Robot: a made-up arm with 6 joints.
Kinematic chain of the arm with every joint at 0, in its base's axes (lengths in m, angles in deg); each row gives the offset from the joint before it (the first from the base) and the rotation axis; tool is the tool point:
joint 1: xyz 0 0 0.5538 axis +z
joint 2: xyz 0 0 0 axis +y
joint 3: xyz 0 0 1.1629 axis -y
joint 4: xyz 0 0 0 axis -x
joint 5: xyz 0.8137 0 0 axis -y
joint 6: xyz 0 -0.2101 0 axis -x
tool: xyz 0 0 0
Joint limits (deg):
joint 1: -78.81..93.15
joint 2: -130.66..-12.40
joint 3: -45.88..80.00
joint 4: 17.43..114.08
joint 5: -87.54..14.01
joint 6: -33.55..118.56
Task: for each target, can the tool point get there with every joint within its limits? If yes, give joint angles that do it. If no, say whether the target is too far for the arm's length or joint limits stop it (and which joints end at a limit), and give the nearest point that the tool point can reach.
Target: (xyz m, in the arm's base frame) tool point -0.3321 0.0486 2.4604
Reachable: yes | joints -23.62 -21.98 47.17 65.07 -0.56 55.89
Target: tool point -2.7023 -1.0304 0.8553
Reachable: no: too far | nearest point -1.8617 -0.7099 0.7615 | short by 0.904 m
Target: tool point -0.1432 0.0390 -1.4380
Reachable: no: joint limits stop it (at a limit: joint 2, joint 3) | nearest point -1.4231 0.3876 -0.7996 | short by 1.472 m
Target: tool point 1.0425 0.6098 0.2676
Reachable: no: joint limits stop it (at a limit: joint 2, joint 3, joint 4) | nearest point 0.4360 0.2551 1.2932 | short by 1.243 m
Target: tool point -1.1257 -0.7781 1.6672
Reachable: yes | joints 29.95 -74.16 20.64 57.71 -26.19 44.09
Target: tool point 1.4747 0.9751 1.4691
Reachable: no: joint limits stop it (at a limit: joint 2, joint 4) | nearest point 0.4970 0.3286 1.5962 | short by 1.179 m
